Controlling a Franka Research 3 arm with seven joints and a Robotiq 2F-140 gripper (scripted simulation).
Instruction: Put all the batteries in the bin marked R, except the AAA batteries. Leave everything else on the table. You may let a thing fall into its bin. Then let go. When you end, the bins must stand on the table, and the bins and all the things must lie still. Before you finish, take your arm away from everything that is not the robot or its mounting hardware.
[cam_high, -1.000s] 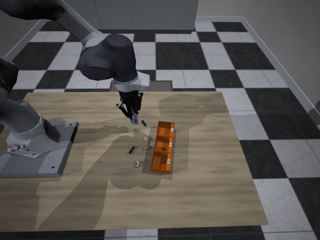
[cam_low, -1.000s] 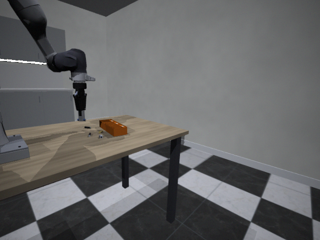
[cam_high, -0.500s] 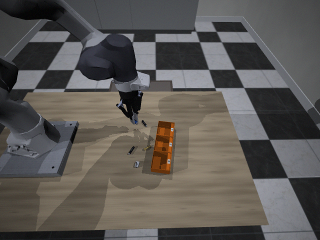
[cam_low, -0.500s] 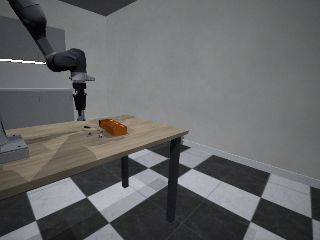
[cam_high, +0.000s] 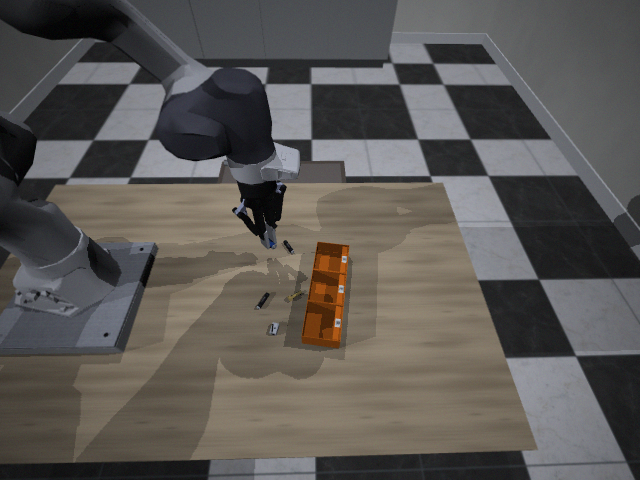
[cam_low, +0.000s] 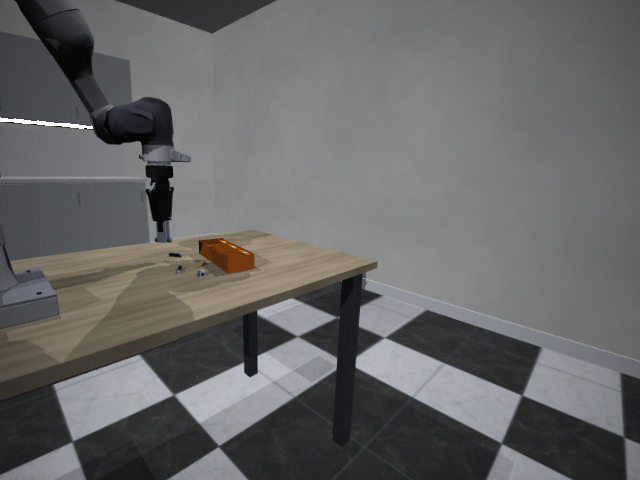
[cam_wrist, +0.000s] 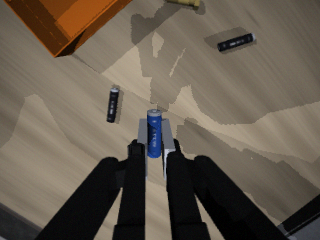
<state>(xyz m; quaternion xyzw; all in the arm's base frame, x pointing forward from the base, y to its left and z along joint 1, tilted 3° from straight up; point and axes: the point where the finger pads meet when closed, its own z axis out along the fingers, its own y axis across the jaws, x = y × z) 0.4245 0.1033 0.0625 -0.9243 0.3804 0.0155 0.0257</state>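
Now: the blue battery 3 cm below my hand. The rest, counted from my hand: orange three-compartment bin row (15 cm ahead, 11 cm to the right, 7 cm below); then thin black battery (13 cm to the right, 9 cm below, 1 cm behind); then yellow screw (12 cm to the right, 9 cm below, 7 cm ahead).
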